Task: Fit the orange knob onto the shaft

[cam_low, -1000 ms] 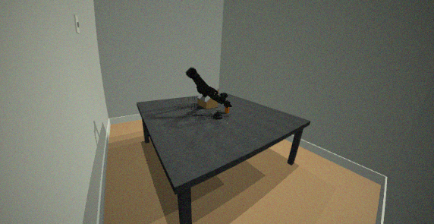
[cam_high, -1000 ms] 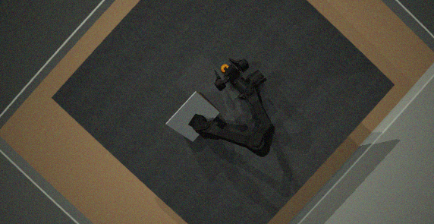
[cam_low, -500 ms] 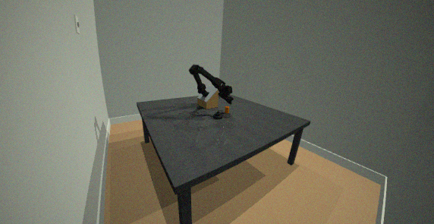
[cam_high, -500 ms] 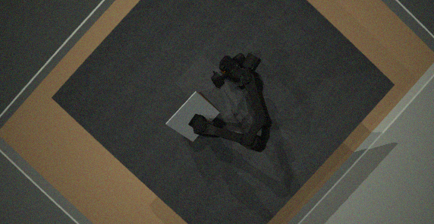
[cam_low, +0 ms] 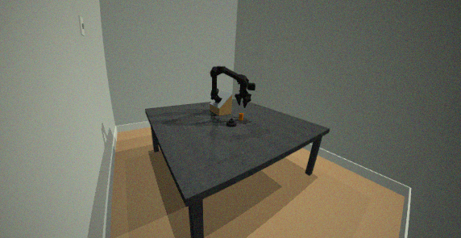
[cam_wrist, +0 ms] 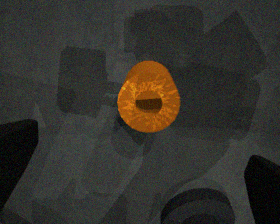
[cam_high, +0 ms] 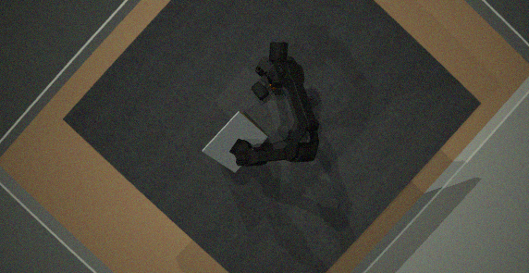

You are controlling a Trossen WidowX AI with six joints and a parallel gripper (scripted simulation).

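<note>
The orange knob lies 10 cm below my gripper tip. The rest, counted from my gripper tip: shaft 16 cm to the right, 10 cm below, 4 cm ahead.
</note>
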